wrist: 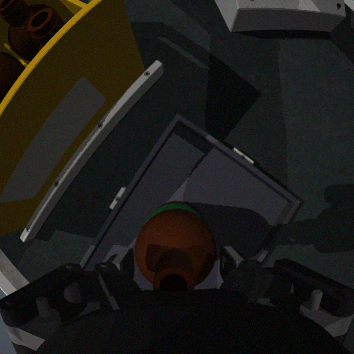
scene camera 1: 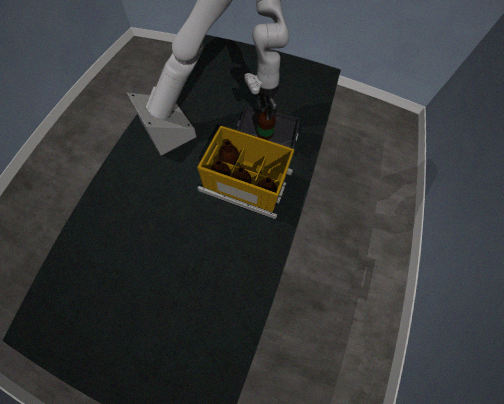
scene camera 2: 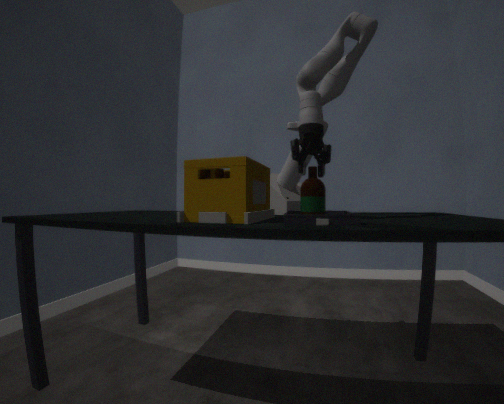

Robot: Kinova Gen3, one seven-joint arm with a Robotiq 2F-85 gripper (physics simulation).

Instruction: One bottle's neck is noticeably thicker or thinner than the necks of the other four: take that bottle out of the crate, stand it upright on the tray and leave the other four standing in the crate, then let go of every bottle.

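Where they show: gripper, between the fingertips: (wrist: pixel 176 260) (scene camera 1: pixel 265 112) (scene camera 2: pixel 311 176); arm's base, origin of its link: (scene camera 1: pixel 158 112) (scene camera 2: pixel 285 184).
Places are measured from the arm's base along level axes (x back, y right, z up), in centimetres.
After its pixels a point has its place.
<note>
A brown bottle with a green label (scene camera 1: pixel 265 132) {x -37.8, y -20.4, z -7.9 cm} (scene camera 2: pixel 313 192) {x -39.5, y -24.9, z -5.2 cm} (wrist: pixel 175 235) {x -34.6, y -21.9, z -1.4 cm} stands upright on the dark grey tray (scene camera 1: pixel 289 131) {x -44.4, y -30.7, z -12.9 cm} (wrist: pixel 235 175) {x -26.0, y -22.7, z -13.0 cm}. My gripper (scene camera 1: pixel 267 110) {x -35.5, y -23.3, z -0.2 cm} (scene camera 2: pixel 311 172) {x -35.5, y -23.3, z -0.2 cm} (wrist: pixel 176 260) {x -35.5, y -23.3, z -0.2 cm} is open, pointing down, with one finger on each side of the bottle's neck and a gap on both sides. The yellow crate (scene camera 1: pixel 210 179) {x -35.0, y 11.8, z -2.0 cm} (scene camera 2: pixel 215 195) {x -55.7, y -2.9, z -6.1 cm} (wrist: pixel 107 45) {x -30.0, y -5.9, z -1.1 cm} holds the other brown bottles: one at the back left (scene camera 1: pixel 228 153) {x -34.4, y 0.2, z -0.9 cm}, and a front row at left (scene camera 1: pixel 220 169) {x -36.7, y 7.9, z 0.9 cm}, middle (scene camera 1: pixel 242 176) {x -44.3, y 6.0, z 1.1 cm} and right (scene camera 1: pixel 268 184) {x -53.3, y 4.4, z 2.6 cm}. Their necks are too dark to compare.
White strips (scene camera 1: pixel 237 202) {x -45.3, y 10.7, z -10.6 cm} (scene camera 2: pixel 260 216) {x -43.9, y -10.2, z -12.1 cm} (wrist: pixel 100 125) {x -35.7, y -8.0, z -10.5 cm} lie along the crate's base. Small light clips (wrist: pixel 243 155) {x -23.9, y -21.2, z -11.9 cm} sit at the tray's edges. The crate stands close beside the tray. The arm's grey base plate (scene camera 1: pixel 172 135) {x -8.8, y 3.3, z -5.3 cm} (wrist: pixel 287 19) {x -3.7, y -9.2, z -10.5 cm} is on the dark table (scene camera 1: pixel 165 260) {x -36.0, y 42.3, z -13.5 cm}.
</note>
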